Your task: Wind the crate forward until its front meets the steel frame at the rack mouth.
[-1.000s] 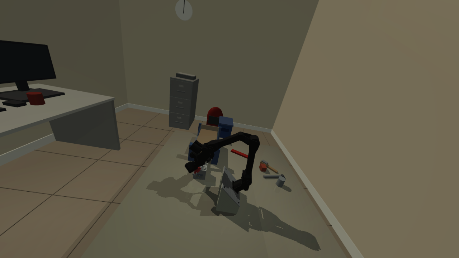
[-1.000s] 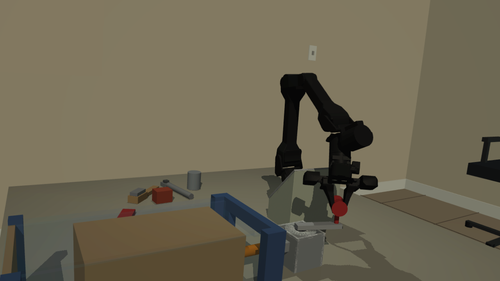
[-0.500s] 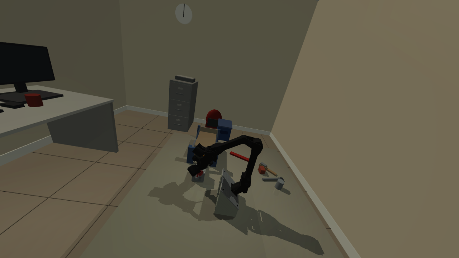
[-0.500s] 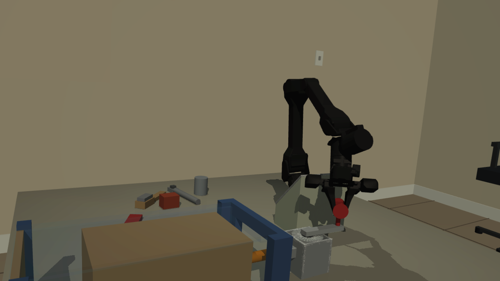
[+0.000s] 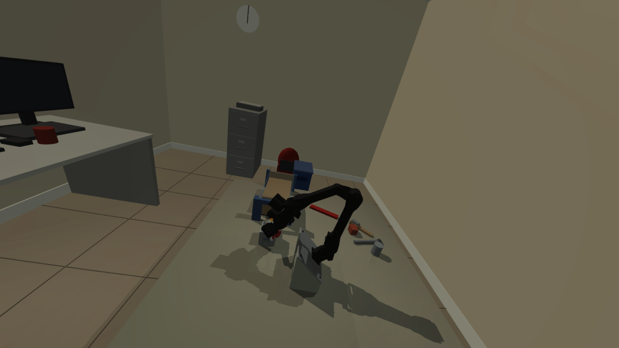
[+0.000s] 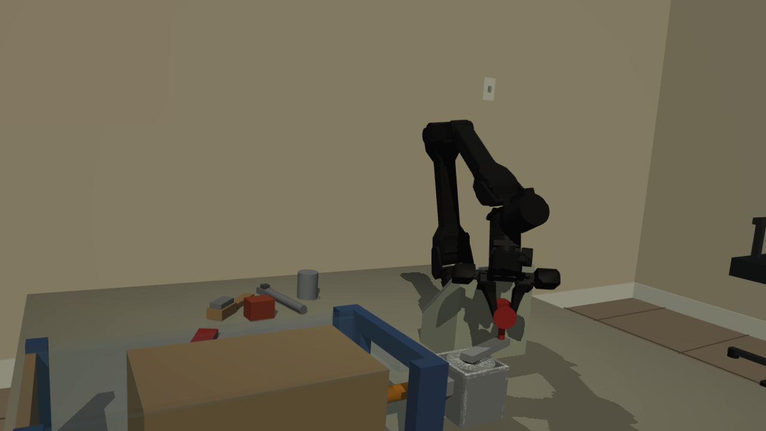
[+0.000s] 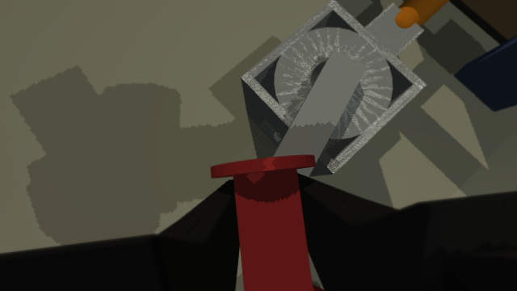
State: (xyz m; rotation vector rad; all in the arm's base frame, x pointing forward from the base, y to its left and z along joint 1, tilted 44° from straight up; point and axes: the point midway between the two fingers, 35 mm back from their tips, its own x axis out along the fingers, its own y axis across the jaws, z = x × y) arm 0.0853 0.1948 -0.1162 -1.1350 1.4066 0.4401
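Right now the winch handle is 2 cm ahead of my gripper tip and 3 cm below it. Round my gripper tip: clear-panelled cubby 49 cm ahead, 3 cm to the left, 2 cm below; grey winch 7 cm ahead, 1 cm to the left, 10 cm below; red knob 1 cm behind, 2 cm to the right.
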